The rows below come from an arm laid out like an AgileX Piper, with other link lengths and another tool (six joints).
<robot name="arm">
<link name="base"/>
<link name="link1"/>
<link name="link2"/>
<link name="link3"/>
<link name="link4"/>
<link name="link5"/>
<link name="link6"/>
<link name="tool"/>
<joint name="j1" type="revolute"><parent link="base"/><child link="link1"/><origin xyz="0 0 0.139" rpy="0 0 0"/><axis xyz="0 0 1"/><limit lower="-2.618" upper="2.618"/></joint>
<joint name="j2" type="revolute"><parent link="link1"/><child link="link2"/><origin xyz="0 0 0" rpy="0 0 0"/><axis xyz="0 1 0"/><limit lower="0" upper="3.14"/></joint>
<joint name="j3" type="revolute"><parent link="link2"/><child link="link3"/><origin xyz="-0.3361 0 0.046" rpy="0 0 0"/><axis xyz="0 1 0"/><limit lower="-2.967" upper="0"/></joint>
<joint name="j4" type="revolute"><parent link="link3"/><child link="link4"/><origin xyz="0.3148 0 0.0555" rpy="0 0 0"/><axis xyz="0.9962 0 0.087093"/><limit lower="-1.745" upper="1.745"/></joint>
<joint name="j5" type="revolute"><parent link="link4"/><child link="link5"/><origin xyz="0 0 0" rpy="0 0 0"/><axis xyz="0 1 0"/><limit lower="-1.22" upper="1.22"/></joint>
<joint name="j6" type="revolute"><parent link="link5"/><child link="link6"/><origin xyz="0.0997 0 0.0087" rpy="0 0 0"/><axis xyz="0.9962 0 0.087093"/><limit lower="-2.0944" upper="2.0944"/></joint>
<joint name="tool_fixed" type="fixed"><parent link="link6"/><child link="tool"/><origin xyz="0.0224 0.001 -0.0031" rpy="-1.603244 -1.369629 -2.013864"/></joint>
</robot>
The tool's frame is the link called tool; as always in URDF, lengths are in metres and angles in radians.
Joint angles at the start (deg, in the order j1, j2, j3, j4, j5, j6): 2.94, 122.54, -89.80, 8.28, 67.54, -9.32
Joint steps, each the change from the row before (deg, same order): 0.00, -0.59, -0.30, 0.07, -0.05, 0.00; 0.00, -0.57, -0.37, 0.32, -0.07, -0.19; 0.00, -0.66, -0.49, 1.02, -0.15, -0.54; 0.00, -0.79, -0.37, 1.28, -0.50, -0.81; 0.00, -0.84, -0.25, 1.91, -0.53, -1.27; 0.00, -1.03, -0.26, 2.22, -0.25, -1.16; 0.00, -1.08, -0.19, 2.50, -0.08, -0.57; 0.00, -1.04, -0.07, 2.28, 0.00, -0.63; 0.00, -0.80, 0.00, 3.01, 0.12, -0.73; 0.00, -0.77, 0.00, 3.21, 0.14, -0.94; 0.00, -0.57, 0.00, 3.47, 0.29, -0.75
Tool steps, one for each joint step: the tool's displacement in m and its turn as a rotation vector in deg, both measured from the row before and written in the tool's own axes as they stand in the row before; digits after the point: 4 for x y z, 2 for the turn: 0.0005, 0.0021, -0.0064, 0.13, 0.86, 0.35; 0.0009, 0.0018, -0.0068, 0.37, 0.97, 0.29; 0.0014, 0.0010, -0.0088, 1.03, 1.28, 0.31; 0.0016, 0.0006, -0.0096, 1.26, 1.69, 0.32; 0.0013, -0.0006, -0.0101, 1.81, 1.78, 0.13; 0.0007, -0.0009, -0.0122, 2.09, 1.66, 0.25; 0.0003, -0.0017, -0.0127, 2.35, 1.21, 0.77; -0.0003, -0.0019, -0.0116, 2.15, 1.07, 0.53; -0.0005, -0.0039, -0.0099, 2.81, 0.64, 0.60; -0.0004, -0.0046, -0.0099, 3.00, 0.71, 0.45; -0.0004, -0.0056, -0.0085, 3.24, 0.31, 0.62
